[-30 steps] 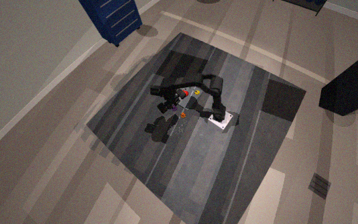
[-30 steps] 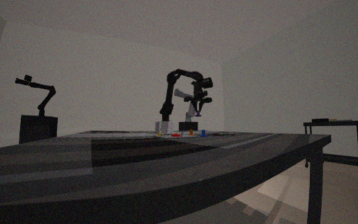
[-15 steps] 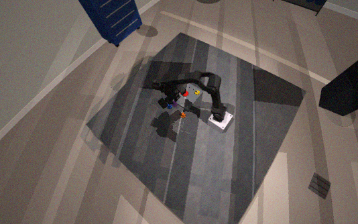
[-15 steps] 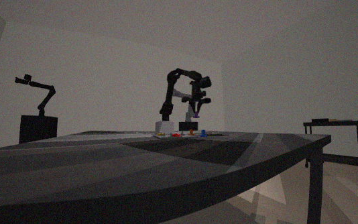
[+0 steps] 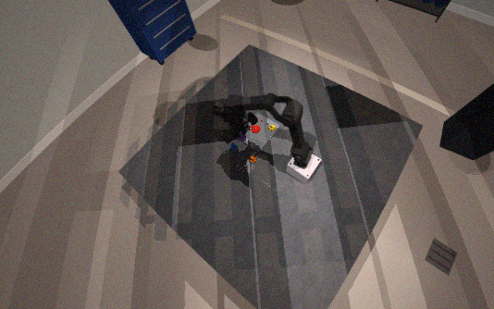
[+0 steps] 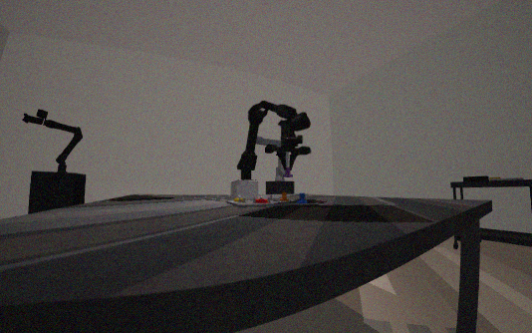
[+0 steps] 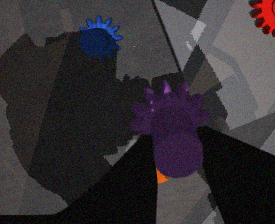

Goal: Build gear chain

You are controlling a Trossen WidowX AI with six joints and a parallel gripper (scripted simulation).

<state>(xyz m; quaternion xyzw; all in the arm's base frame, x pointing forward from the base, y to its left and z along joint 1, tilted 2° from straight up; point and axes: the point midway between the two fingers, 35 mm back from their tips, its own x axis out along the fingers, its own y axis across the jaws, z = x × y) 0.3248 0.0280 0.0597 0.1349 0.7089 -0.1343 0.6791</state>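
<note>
The red arrow lies 13 cm to the right of my gripper tip, 13 cm below it and 3 cm ahead of it. Round my gripper tip: orange gear 12 cm below, 8 cm behind, 4 cm to the left; blue gear 12 cm below, 5 cm ahead, 3 cm to the left; purple gear 1 cm below.
</note>
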